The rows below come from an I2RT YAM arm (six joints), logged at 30 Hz.
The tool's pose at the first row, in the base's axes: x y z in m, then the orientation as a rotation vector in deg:
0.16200 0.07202 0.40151 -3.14 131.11 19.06
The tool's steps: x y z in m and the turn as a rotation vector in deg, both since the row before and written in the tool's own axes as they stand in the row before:
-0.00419 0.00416 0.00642 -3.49 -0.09 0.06
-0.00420 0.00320 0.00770 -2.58 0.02 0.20
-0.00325 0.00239 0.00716 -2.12 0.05 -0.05
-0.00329 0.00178 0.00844 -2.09 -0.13 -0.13
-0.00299 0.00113 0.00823 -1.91 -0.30 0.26
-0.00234 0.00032 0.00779 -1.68 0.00 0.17
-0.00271 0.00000 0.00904 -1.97 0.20 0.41
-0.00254 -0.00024 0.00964 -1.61 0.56 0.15
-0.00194 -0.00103 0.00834 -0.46 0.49 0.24
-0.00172 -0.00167 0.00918 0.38 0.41 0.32
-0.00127 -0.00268 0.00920 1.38 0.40 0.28
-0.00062 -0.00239 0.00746 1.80 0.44 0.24
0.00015 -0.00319 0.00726 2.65 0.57 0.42
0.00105 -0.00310 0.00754 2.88 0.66 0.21
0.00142 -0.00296 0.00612 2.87 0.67 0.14
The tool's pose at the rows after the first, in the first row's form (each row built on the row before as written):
0.16887 0.07740 0.40139 -4.83 130.44 23.08
0.17660 0.08256 0.40050 -5.92 129.98 26.13
0.18332 0.08711 0.39919 -7.07 129.57 28.52
0.19098 0.09181 0.39707 -8.24 128.94 30.82
0.19835 0.09611 0.39480 -8.83 128.22 33.10
0.20514 0.09975 0.39217 -9.50 127.81 35.08
0.21305 0.10387 0.38907 -10.12 127.54 37.53
0.22121 0.10836 0.38551 -10.97 127.63 39.45
0.22826 0.11179 0.38192 -11.12 128.01 40.12
0.23586 0.11523 0.37739 -10.74 128.59 39.88
0.24347 0.11781 0.37202 -9.90 129.46 38.48
0.24941 0.11958 0.36719 -8.92 130.46 36.57
0.25489 0.12038 0.36151 -7.36 131.83 33.77
0.25981 0.12110 0.35497 -5.95 133.24 30.57
0.26342 0.12100 0.34904 -4.62 134.58 27.31

